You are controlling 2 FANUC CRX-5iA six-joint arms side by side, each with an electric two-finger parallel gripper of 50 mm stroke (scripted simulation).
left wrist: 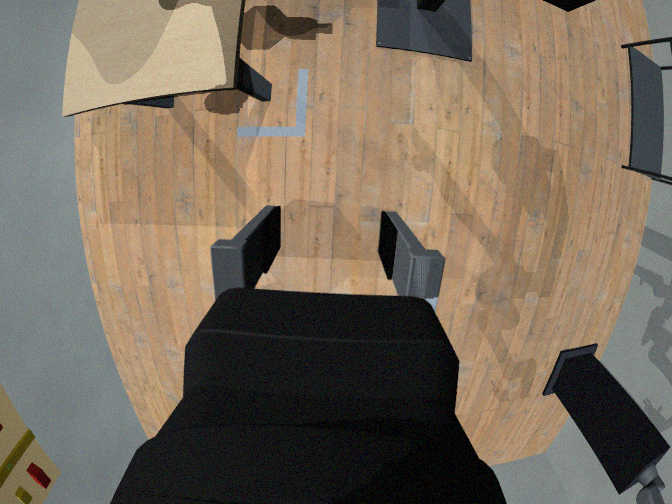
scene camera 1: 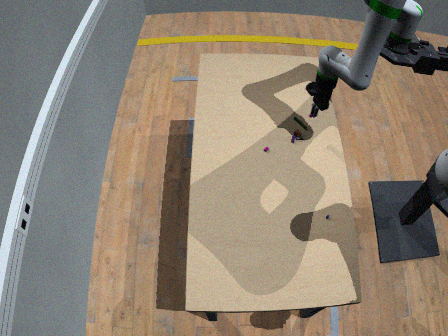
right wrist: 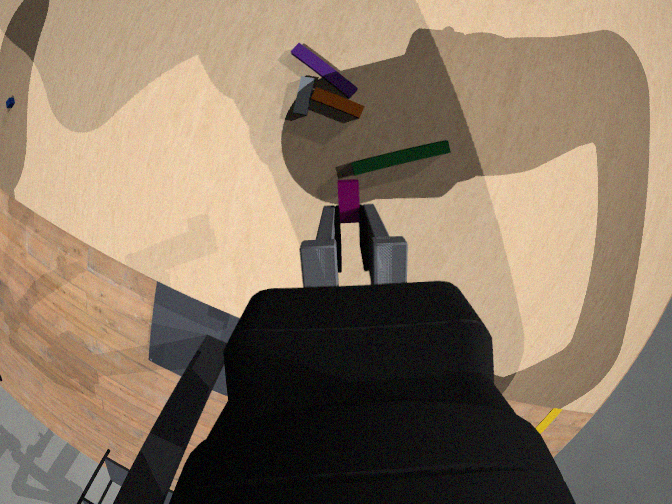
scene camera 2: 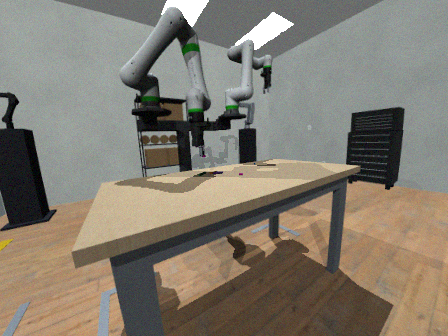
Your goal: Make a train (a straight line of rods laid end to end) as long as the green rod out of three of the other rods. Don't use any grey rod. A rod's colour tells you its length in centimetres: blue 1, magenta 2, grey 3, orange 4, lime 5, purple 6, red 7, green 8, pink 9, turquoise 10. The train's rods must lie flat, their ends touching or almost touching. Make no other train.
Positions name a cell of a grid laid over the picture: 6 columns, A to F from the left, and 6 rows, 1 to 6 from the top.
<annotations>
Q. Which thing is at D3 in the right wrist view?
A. A magenta rod.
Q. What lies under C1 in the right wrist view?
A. A purple rod.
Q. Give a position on a green rod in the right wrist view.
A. D2
</annotations>
